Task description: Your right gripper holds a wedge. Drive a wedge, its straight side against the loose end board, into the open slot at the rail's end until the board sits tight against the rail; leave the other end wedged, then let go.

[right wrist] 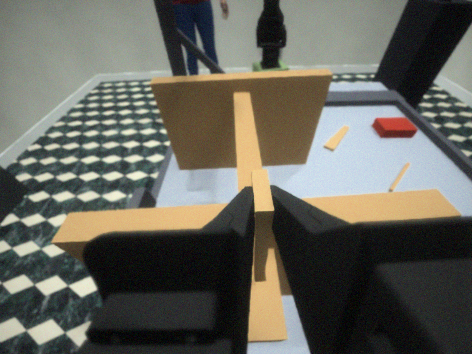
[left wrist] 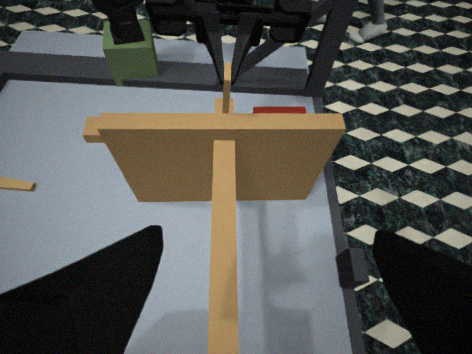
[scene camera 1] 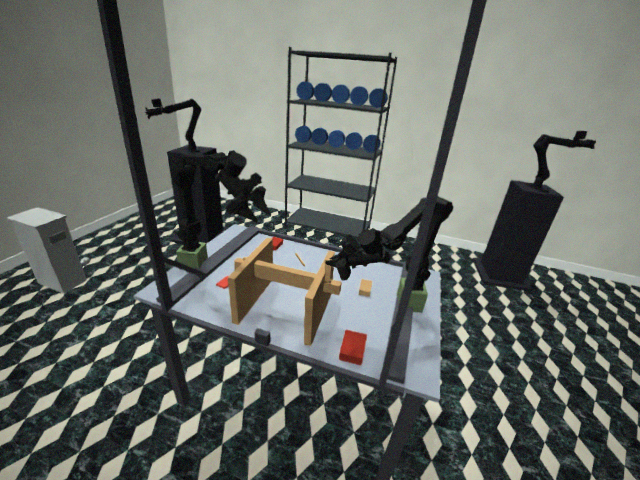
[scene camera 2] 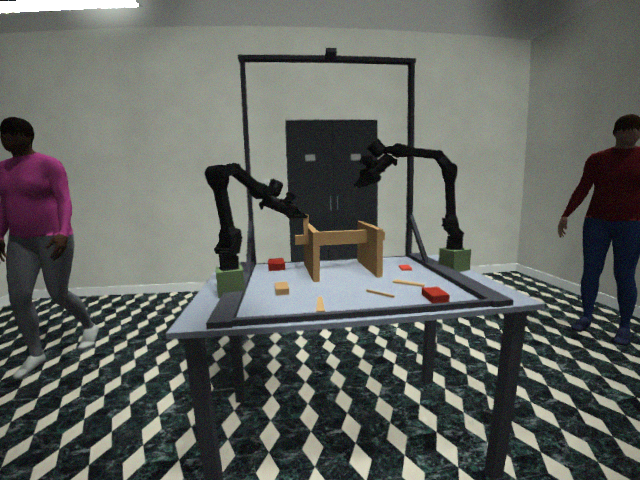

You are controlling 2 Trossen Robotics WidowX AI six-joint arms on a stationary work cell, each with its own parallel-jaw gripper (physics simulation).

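Places are measured from the left arm's base along level axes (x ahead, y left, z up), in metres.
Pixels of known places: left gripper, fingertip midpoint: [left wrist: 266,238] [scene camera 1: 263,217] [scene camera 2: 356,186]; right gripper, fingertip midpoint: [right wrist: 259,193] [left wrist: 227,83] [scene camera 1: 326,262] [scene camera 2: 307,217]; left arm's base at its link origin: [right wrist: 270,65] [scene camera 1: 191,247] [scene camera 2: 454,248]; right arm's base at its link origin: [left wrist: 127,33] [scene camera 1: 414,285] [scene camera 2: 229,268].
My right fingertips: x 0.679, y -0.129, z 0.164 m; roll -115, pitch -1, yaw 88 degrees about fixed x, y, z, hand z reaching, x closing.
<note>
For each thing: its top centre in the pictures, then the offset to it from my right fingertips. "spot": a spot on its surface instead. Level surfaces: height alone.
- upright wooden wedge at its top centre: [right wrist: 266,196] [left wrist: 226,66] [scene camera 1: 330,259] [scene camera 2: 304,214] 0.012 m ahead, 0.001 m left, 0.014 m up
- end board at its top centre: [right wrist: 257,218] [left wrist: 224,118] [scene camera 1: 322,272] [scene camera 2: 310,227] 0.012 m back, 0.003 m left, 0.048 m down
- rail's protruding end at a spot on its surface: [right wrist: 267,320] [scene camera 2: 297,235] spot: 0.050 m ahead, 0.004 m left, 0.081 m down
- rail at its top centre: [left wrist: 223,229] [right wrist: 246,134] [scene camera 1: 286,268] [scene camera 2: 340,231] 0.154 m back, 0.004 m left, 0.072 m down
- small wooden block at its top centre: [left wrist: 106,125] [scene camera 2: 281,285] [scene camera 1: 365,285] 0.141 m ahead, 0.242 m left, 0.237 m down
- table at its surface level: 0.262 m down
My right gripper [scene camera 1: 336,266] [scene camera 2: 305,215] [left wrist: 227,83] [right wrist: 259,193] is shut on an upright wooden wedge [scene camera 2: 305,225] [left wrist: 227,91]. The wedge stands at the outer face of the end board [scene camera 1: 316,310] [scene camera 2: 312,255] [left wrist: 160,165] [right wrist: 150,220], above the rail's protruding end [scene camera 2: 299,239] [right wrist: 267,320]. Its lower tip overlaps that end in the right wrist view; how deep it sits in the slot is hidden. The rail [scene camera 1: 284,273] [scene camera 2: 338,237] [left wrist: 224,210] [right wrist: 247,130] runs to the other board [scene camera 1: 251,284] [scene camera 2: 370,250] [right wrist: 200,120]. My left gripper [scene camera 1: 261,215] [scene camera 2: 357,184] [left wrist: 266,238] is open above that side.
A small wooden block [scene camera 1: 365,287] [scene camera 2: 281,288] lies beside the assembly. Loose thin wooden pieces [scene camera 2: 379,292] [right wrist: 337,137] and red blocks [scene camera 1: 353,347] [scene camera 2: 435,294] [right wrist: 395,127] lie on the table [scene camera 1: 289,330]. Dark frame posts [scene camera 1: 131,129] [scene camera 2: 410,155] stand at the table's edges.
</note>
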